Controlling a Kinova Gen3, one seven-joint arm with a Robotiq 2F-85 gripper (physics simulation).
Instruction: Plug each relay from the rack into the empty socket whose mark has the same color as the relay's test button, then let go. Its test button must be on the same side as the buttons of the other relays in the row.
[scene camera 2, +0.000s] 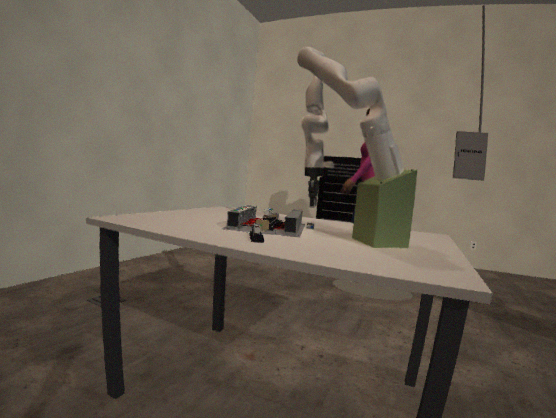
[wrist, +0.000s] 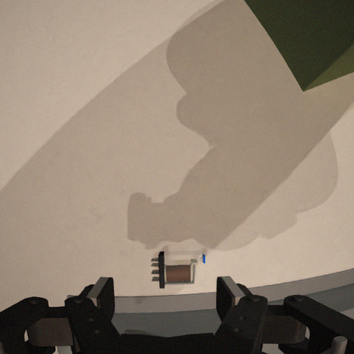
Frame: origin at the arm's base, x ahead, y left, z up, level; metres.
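Where they show: gripper, fingertip midpoint: (scene camera 2: 312, 206); arm's base at its link origin: (scene camera 2: 389, 175).
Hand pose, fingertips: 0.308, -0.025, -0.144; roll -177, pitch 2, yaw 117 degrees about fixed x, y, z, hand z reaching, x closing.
Things, the pixels of their top centre, and the offset from my fingertips, as dx, dy, dz.
- relay at its top centre: (scene camera 2: 310, 223) -0.002, +0.009, -0.067
- small black holder at its top centre: (scene camera 2: 256, 231) -0.032, +0.359, -0.065
A relay (scene camera 2: 310, 226) (wrist: 179, 273) with a clear case, a brown coil and a black base lies on its side on the table, beside the grey panel. In the wrist view its pins point left and its blue test button is at the right end. My gripper (scene camera 2: 313, 204) (wrist: 165, 293) is open and empty, pointing down above the table near the relay. In the wrist view the relay shows just beyond the gap between the fingertips. The sockets (scene camera 2: 271, 221) sit in the middle of the panel; their colored marks are too small to tell. A small black holder (scene camera 2: 257, 237) stands in front of the panel.
Grey blocks (scene camera 2: 293, 221) (scene camera 2: 241, 216) stand at both ends of the panel, with red wires between them. The panel's edge (wrist: 145, 304) crosses the bottom of the wrist view. The green arm pedestal (scene camera 2: 382, 212) (wrist: 310, 40) stands to the right. A person in pink is behind the table.
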